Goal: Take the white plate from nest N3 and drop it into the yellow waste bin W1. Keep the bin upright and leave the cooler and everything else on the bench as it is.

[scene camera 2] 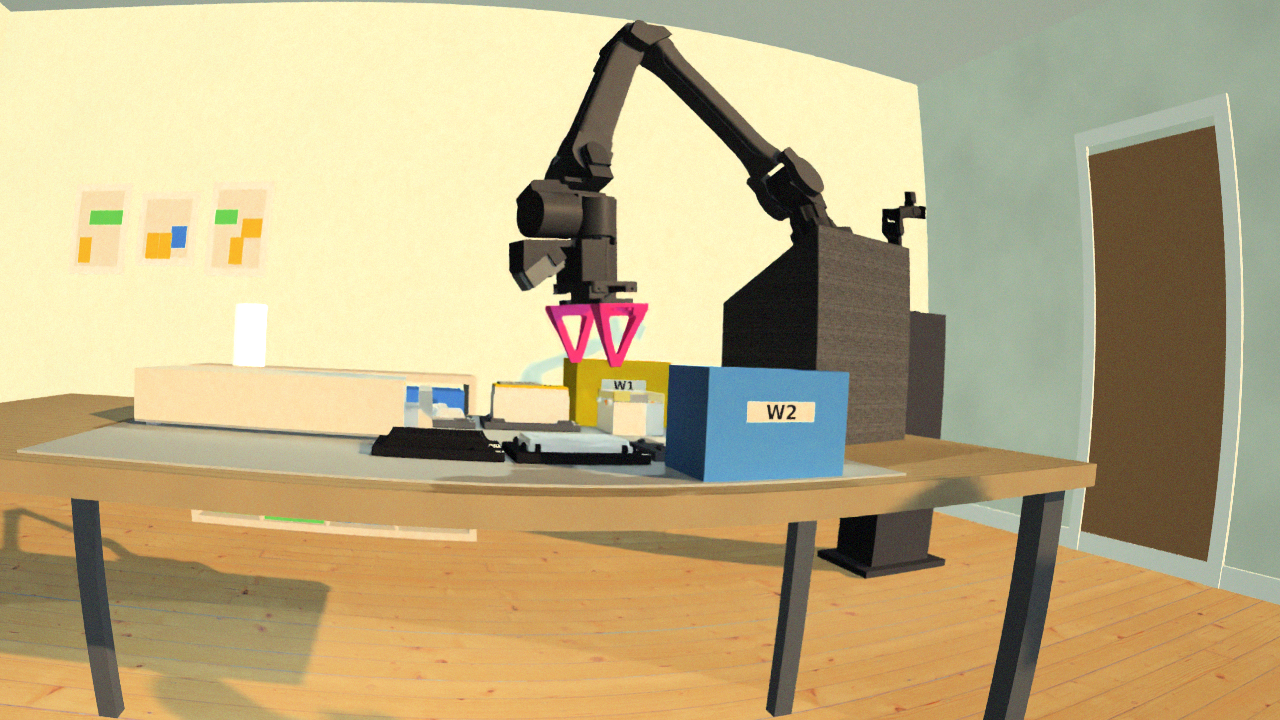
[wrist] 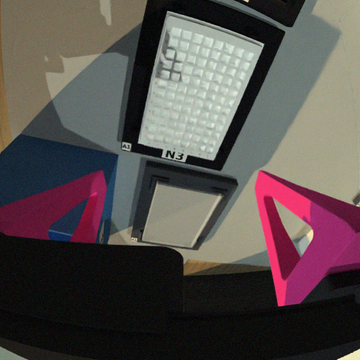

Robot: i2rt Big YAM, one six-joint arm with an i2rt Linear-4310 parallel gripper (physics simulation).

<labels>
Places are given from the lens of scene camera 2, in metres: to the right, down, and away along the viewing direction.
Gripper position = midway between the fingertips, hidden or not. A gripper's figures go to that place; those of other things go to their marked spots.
my gripper [scene camera 2: 594,364]: -0.06, 0.01, 0.98
white plate [scene camera 2: 550,442]: -0.10, 0.10, 0.94
yellow waste bin W1 [scene camera 2: 583,379]: -0.10, 0.04, 1.45
blue bin W2 [scene camera 2: 723,423]: 0.09, 0.07, 0.84
long beige unit [scene camera 2: 353,404]: -0.39, 0.06, 1.00
The marked spots on the blue bin W2 and the yellow waste bin W1 are 0.64 m apart.
</labels>
